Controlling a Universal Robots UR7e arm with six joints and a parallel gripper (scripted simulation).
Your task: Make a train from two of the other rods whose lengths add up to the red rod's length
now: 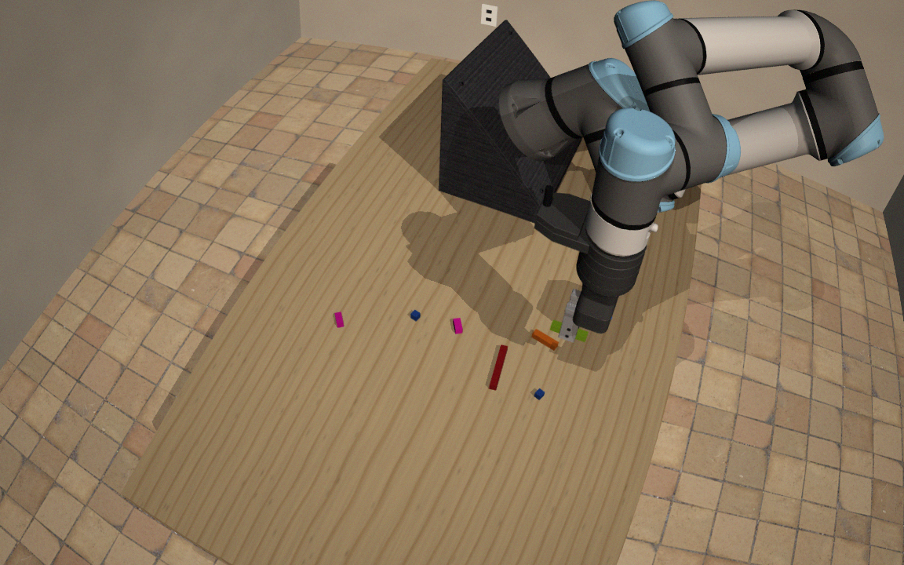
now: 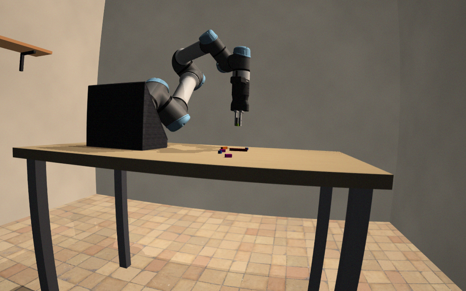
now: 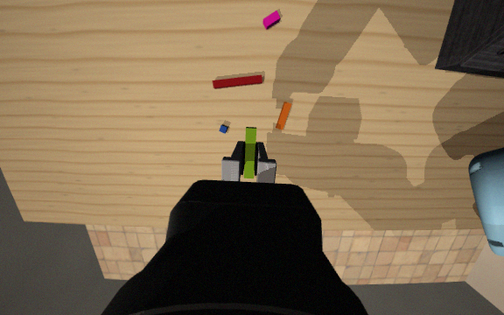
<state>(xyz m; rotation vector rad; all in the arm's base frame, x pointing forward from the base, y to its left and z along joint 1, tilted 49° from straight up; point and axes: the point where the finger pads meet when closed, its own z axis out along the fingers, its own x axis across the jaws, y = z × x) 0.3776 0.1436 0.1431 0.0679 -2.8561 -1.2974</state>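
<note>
The red rod is 3 cm ahead of my hand, 8 cm to the right of it and 11 cm below it. Also, from my hand: orange rod: 5 cm behind, 4 cm to the right, 11 cm below; then lime rod: 1 cm below.
</note>
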